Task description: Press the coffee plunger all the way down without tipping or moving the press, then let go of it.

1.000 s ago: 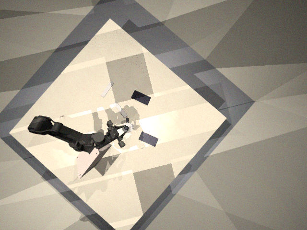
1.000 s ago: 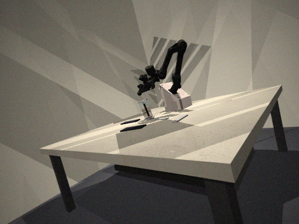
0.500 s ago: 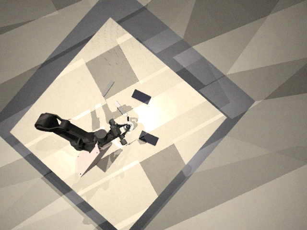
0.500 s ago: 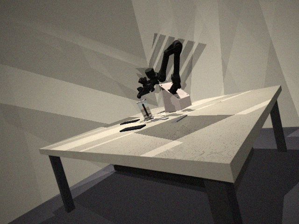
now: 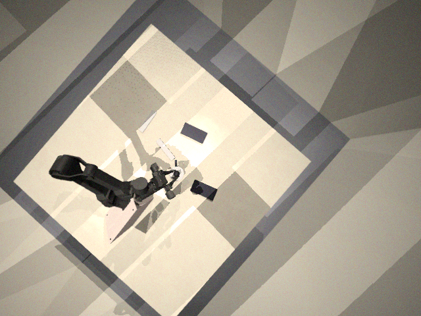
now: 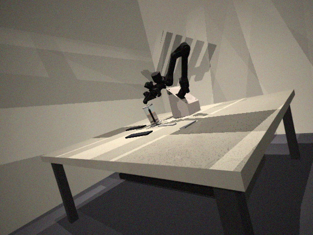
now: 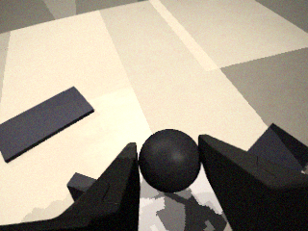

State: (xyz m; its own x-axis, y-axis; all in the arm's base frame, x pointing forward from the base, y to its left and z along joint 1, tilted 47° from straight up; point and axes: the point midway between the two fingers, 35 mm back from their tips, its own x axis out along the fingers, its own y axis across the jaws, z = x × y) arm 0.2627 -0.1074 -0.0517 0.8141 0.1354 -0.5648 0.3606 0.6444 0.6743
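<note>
My gripper tip is now 10 mm past the coffee press, 20 mm to the right of it and 90 mm above it.
</note>
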